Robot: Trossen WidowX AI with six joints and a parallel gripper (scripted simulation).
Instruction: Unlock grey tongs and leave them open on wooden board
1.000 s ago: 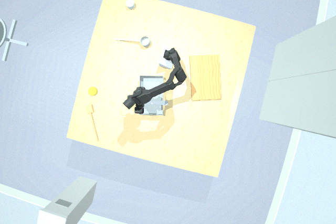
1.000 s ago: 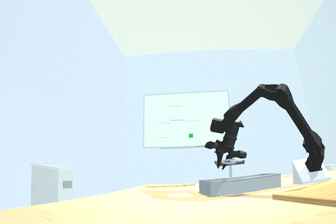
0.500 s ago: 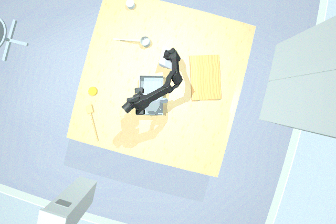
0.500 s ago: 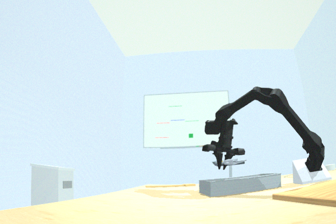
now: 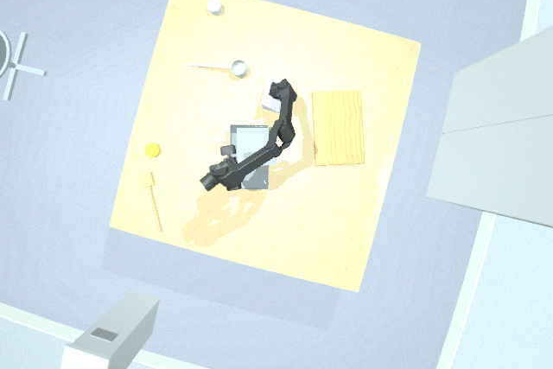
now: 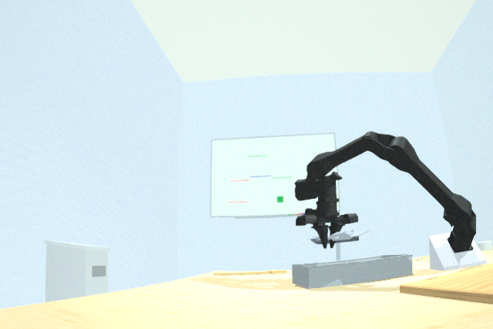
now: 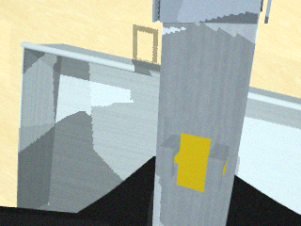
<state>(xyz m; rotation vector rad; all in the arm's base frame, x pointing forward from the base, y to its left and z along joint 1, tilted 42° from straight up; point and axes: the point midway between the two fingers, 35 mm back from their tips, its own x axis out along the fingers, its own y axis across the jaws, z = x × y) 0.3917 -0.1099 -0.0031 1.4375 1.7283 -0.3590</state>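
My gripper tip is 70 mm above the roasting tin, 60 mm past it and 40 mm to the right of it. From my gripper tip the other things lie so: yellow lock piece 40 mm above, 20 mm to the right, 10 mm ahead; wooden board 420 mm to the left, 310 mm behind, 90 mm below.
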